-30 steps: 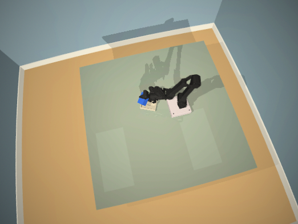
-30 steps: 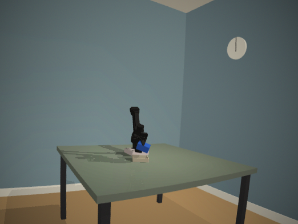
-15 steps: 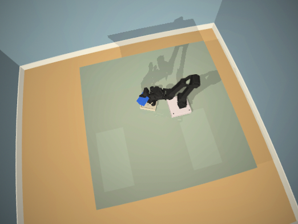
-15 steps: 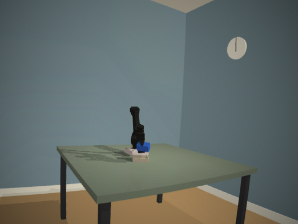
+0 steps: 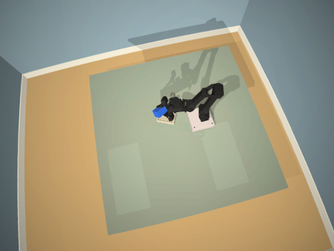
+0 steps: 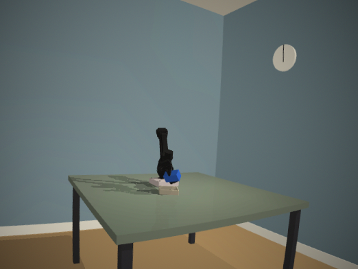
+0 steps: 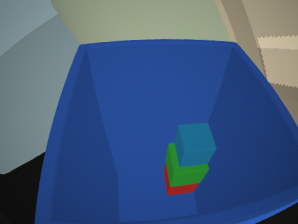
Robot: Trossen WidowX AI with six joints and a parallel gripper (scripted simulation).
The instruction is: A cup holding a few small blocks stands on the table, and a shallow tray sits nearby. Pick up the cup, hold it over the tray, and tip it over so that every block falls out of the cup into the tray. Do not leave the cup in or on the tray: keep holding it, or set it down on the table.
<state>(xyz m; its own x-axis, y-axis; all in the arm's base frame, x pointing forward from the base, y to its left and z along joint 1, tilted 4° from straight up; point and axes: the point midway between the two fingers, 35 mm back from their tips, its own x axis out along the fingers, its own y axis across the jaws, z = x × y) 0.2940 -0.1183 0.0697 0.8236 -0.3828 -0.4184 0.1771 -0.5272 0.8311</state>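
Now: the teal block 1 cm behind my gripper tip, 2 cm to the left of it and 1 cm below it. Round my gripper tip: blue square cup: 3 cm to the left, 2 cm above; green block: 3 cm to the left; red block: 2 cm ahead, 4 cm to the left.
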